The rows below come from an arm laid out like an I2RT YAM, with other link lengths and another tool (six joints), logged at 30 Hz.
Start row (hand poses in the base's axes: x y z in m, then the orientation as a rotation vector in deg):
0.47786, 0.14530, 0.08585, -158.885, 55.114, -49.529
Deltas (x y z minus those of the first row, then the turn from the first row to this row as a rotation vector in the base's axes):
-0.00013, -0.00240, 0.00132, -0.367, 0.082, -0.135
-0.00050, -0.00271, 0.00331, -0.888, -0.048, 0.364
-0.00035, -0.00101, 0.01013, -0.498, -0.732, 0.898
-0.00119, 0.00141, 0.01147, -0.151, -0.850, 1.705
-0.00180, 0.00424, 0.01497, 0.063, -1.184, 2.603
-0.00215, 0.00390, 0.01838, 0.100, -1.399, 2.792
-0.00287, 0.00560, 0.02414, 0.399, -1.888, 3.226
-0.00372, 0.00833, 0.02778, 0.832, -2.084, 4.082
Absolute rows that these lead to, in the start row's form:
0.47773, 0.14290, 0.08717, -159.215, 55.265, -49.705
0.47736, 0.14259, 0.08916, -159.676, 54.421, -50.183
0.47751, 0.14429, 0.09598, -158.995, 53.595, -50.715
0.47667, 0.14671, 0.09732, -158.806, 52.453, -50.502
0.47606, 0.14954, 0.10082, -158.587, 51.124, -50.647
0.47571, 0.14920, 0.10423, -158.444, 50.821, -50.870
0.47499, 0.15090, 0.10999, -157.940, 50.168, -51.217
0.47414, 0.15363, 0.11363, -157.615, 48.972, -51.026

